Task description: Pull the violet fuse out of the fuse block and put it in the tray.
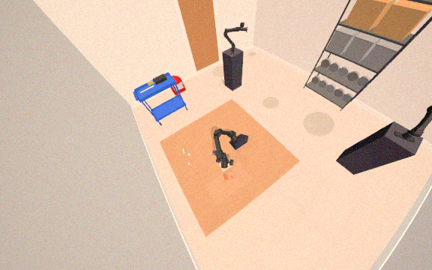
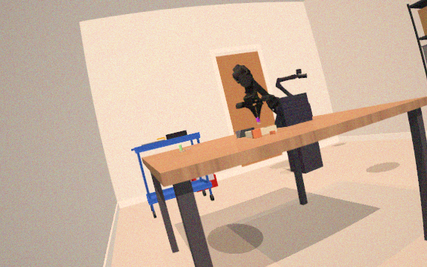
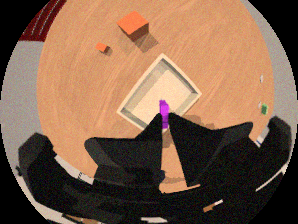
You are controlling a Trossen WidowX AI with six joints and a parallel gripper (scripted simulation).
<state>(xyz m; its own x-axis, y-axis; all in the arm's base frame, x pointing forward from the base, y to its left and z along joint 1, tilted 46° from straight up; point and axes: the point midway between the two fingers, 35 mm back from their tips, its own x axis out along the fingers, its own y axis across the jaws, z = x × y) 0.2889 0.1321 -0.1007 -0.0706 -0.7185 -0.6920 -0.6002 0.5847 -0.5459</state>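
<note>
Right now the violet fuse is 1 cm below my gripper tip. The rest, counted from my gripper tip: green piece (31 cm ahead, 48 cm to the right, 7 cm below); pale tray (8 cm below); orange block (9 cm ahead, 11 cm to the left, 6 cm below).
</note>
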